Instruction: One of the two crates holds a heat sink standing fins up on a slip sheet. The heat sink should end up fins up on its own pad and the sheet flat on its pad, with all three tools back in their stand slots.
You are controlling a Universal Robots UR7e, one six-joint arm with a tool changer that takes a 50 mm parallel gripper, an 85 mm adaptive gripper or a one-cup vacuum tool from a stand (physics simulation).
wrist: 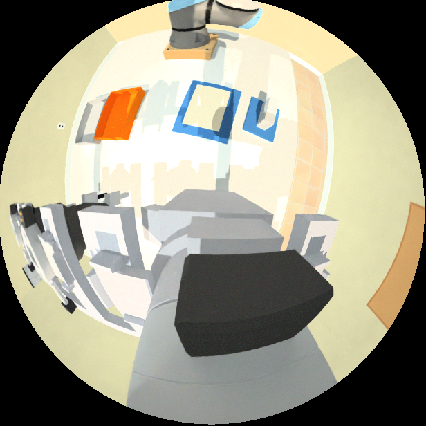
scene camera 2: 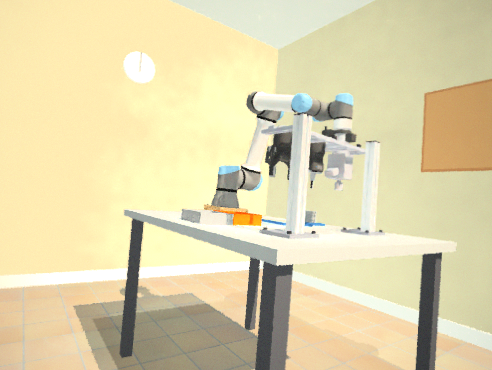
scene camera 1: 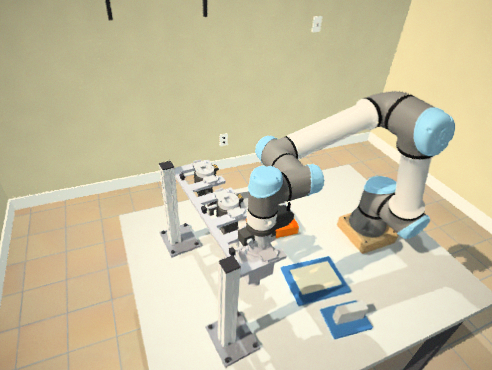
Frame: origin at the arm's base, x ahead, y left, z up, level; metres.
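Where they show: arm's base, link origin: [scene camera 2: 224,206] [scene camera 1: 367,223].
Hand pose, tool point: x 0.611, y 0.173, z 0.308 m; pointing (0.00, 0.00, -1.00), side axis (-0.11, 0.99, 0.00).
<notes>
Things, the pixels of their centre, and the offset from my tool point. "*": a spot on its surface instead.
- grey vacuum tool, surface spot: [scene camera 1: 255,279] * dx +0.015, dy +0.033, dz -0.129 m
- heat sink, body centre: [scene camera 1: 350,312] [scene camera 2: 307,216] dx -0.294, dy +0.138, dz -0.321 m
- small blue pad, surface spot: [scene camera 1: 345,330] * dx -0.259, dy +0.173, dz -0.351 m
- cream slip sheet, body centre: [scene camera 1: 315,277] dx -0.279, dy -0.042, dz -0.350 m
- larger blue pad, surface spot: [scene camera 1: 322,293] * dx -0.265, dy +0.028, dz -0.351 m
- orange crate, body centre: [scene camera 2: 235,217] [scene camera 1: 271,223] dx -0.246, dy -0.343, dz -0.339 m
- grey crate, body centre: [scene camera 2: 206,216] [scene camera 1: 256,202] dx -0.241, dy -0.483, dz -0.339 m
The arm's wrist is over the stand slot nearest scene camera 1, with the grey vacuum tool [scene camera 1: 255,279] [scene camera 2: 339,185] under it; its cup hangs free with nothing on it. Whether the tool rests in the slot is unclear. The heat sink [scene camera 1: 350,312] [scene camera 2: 310,216] [wrist: 268,119] stands on the small blue pad [scene camera 1: 345,330] [wrist: 260,132]; its fins are too small to make out. The cream slip sheet [scene camera 1: 317,276] [wrist: 207,107] lies flat on the larger blue pad [scene camera 1: 322,293] [wrist: 200,132]. Two other tools [scene camera 1: 204,172] [scene camera 1: 230,202] hang in their slots.
The stand [scene camera 1: 171,210] [scene camera 2: 300,180] carries the slots between two posts. An orange crate [scene camera 1: 287,228] [scene camera 2: 247,219] [wrist: 101,122] and a grey crate [scene camera 2: 212,217] [wrist: 82,122] are side by side beyond the stand. The arm's base sits on a wooden block [scene camera 1: 376,243] [wrist: 187,53].
</notes>
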